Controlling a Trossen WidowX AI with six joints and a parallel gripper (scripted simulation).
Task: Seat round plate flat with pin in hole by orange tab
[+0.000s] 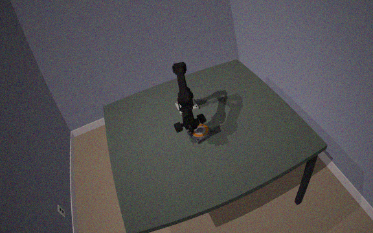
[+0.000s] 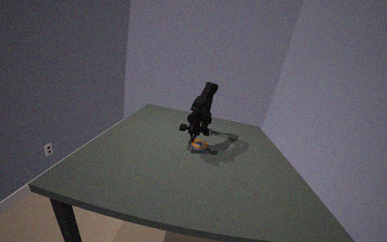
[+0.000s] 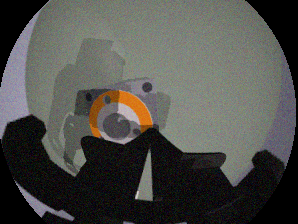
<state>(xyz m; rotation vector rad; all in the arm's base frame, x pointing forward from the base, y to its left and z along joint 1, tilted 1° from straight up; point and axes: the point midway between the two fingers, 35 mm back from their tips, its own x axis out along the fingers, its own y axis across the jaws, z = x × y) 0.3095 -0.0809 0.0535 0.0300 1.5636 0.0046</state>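
The grey base is 5 cm to the left of my gripper tip, 2 cm below it and 1 cm behind it.
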